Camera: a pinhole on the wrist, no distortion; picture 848 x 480 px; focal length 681.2 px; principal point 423.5 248.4 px. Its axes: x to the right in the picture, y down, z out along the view. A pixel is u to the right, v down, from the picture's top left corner.
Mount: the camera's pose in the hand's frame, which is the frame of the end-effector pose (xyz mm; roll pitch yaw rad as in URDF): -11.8 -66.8 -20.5 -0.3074 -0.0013 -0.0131
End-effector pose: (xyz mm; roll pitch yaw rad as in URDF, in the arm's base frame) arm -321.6 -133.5 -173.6 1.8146 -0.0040 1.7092
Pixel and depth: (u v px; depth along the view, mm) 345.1 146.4 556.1
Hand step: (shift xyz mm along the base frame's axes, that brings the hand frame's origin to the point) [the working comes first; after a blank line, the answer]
In the camera's frame: -64.0 -83.3 556.1

529.7 -1.9 -107.1
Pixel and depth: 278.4 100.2 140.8
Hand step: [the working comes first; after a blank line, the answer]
In the camera's frame: -30.0 -30.6 140.8

111.2 -26.4 -81.3
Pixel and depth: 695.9 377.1 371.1
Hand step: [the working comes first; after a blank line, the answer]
In the camera's frame: 148.4 70.1 371.1

307.3 182.5 32.3
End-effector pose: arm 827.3 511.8 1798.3 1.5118 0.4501 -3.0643
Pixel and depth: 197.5 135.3 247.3
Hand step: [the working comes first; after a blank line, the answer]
In the camera's frame: -82.0 -41.1 247.3

73.6 235.3 25.8
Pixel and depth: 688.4 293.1 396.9
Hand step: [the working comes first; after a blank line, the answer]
In the camera's frame: 154.3 26.0 396.9

-197.8 330.7 24.4
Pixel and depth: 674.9 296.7 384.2
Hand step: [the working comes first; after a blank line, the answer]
In the camera's frame: 141.8 27.2 384.2

-184.1 319.4 26.9
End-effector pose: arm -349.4 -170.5 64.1 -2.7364 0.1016 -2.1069
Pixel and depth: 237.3 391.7 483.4
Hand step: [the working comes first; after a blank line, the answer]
In the camera's frame: -132.1 101.7 483.4

92.9 161.0 -429.7
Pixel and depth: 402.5 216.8 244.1
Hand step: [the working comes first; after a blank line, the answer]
In the camera's frame: -7.5 -11.3 244.1

95.7 -11.9 -193.8
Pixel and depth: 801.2 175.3 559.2
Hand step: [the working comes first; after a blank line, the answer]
In the camera's frame: 310.1 -60.0 559.2

21.7 -299.4 -532.0
